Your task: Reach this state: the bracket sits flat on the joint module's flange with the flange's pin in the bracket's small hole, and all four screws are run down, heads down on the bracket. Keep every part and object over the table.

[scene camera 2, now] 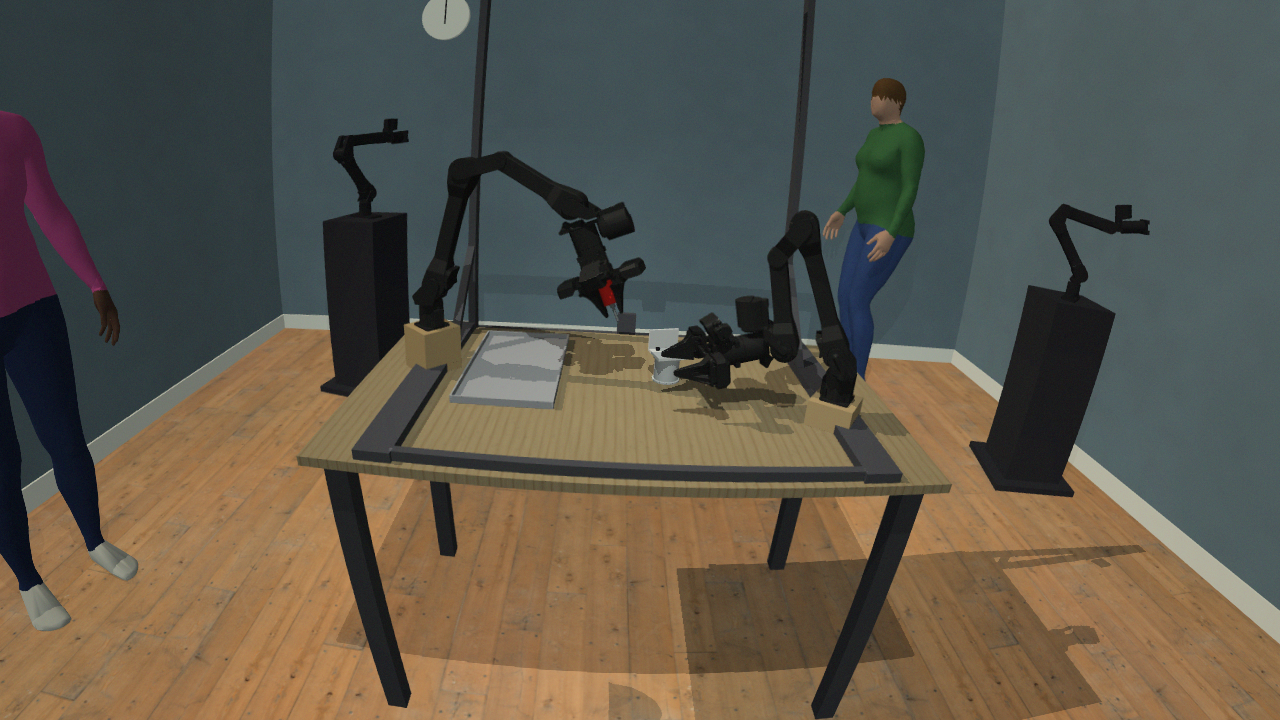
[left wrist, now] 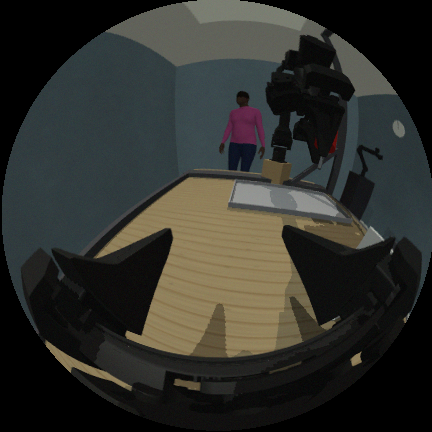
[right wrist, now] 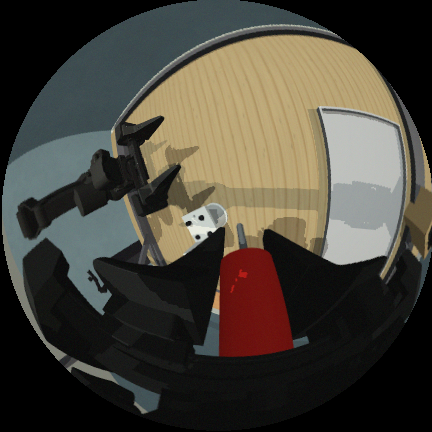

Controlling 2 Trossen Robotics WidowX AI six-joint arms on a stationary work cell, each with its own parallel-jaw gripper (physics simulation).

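Frame: origin at the left arm's base, x left, y ahead, z down, level; centimetres.
Where they show: left gripper, fingertip midpoint: (scene camera 2: 667,363) (left wrist: 227,232) (right wrist: 169,138); right gripper, fingertip midpoint: (scene camera 2: 614,315) (left wrist: 318,159) (right wrist: 243,233); left arm's base, link origin: (scene camera 2: 836,398); right arm's base, link origin: (scene camera 2: 431,325) (left wrist: 277,160).
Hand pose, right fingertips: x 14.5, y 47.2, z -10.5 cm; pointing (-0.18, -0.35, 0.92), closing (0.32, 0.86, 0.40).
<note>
Each offset is from my right fingertips to the top centre of the thing. Level surfaces: height alone.
The white bracket (scene camera 2: 663,338) (right wrist: 194,218) rests on the pale joint module {dx -10.9, dy -7.6, dz +9.7 cm} (scene camera 2: 665,374) (right wrist: 224,214); one part stands upright. Several dark round spots, screw heads or holes, show on its flat plate in the right wrist view. Their seating and the pin cannot be made out. My right gripper (scene camera 2: 610,310) (right wrist: 243,233) is shut on the red screwdriver {dx -0.5, dy +1.6, dz -8.0 cm} (scene camera 2: 607,293) (left wrist: 327,143) (right wrist: 252,305), raised above the table to the picture-left of the bracket, shaft pointing down. My left gripper (scene camera 2: 671,364) (left wrist: 227,232) is open with nothing between its fingers, its fingertips close beside the module in scene camera 2.
A shallow grey tray {dx +7.0, dy +22.4, dz +14.4 cm} (scene camera 2: 505,402) (left wrist: 290,214) (right wrist: 327,170) lies on the picture-left part of the table {dz +16.1 cm} (scene camera 2: 617,429). A dark frame bar (scene camera 2: 626,467) runs along the front edge. A person in green (scene camera 2: 887,170) stands behind the table, and one in pink (left wrist: 243,125) stands at picture-left.
</note>
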